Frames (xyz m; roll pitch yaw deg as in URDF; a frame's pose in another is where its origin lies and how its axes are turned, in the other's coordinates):
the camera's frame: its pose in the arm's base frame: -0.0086 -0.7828 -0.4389 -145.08 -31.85 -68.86
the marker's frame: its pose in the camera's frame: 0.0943 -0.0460 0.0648 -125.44 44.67 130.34
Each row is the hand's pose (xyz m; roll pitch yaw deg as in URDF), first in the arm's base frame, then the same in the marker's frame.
Working: the arm's base frame: its pose in the marker's frame: 0.2470 -0.0514 0.9094 59.17 -8.96 -173.57

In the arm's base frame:
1: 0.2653 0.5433 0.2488 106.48 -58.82 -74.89
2: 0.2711 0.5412 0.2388 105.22 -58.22 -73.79
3: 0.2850 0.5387 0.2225 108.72 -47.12 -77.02
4: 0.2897 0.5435 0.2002 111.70 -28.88 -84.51
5: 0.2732 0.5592 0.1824 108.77 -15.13 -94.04
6: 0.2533 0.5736 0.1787 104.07 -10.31 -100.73
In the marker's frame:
1: 0.0858 -0.1348 1.5375 128.30 -1.73 104.01
2: 0.0799 -0.1430 1.5315 127.95 -1.39 104.77
3: 0.0660 -0.1574 1.5233 129.03 9.65 107.02
4: 0.0627 -0.1795 1.5168 127.33 28.80 107.00
5: 0.0822 -0.2008 1.5186 116.41 44.04 99.68
6: 0.1045 -0.2089 1.5258 103.64 49.27 90.63

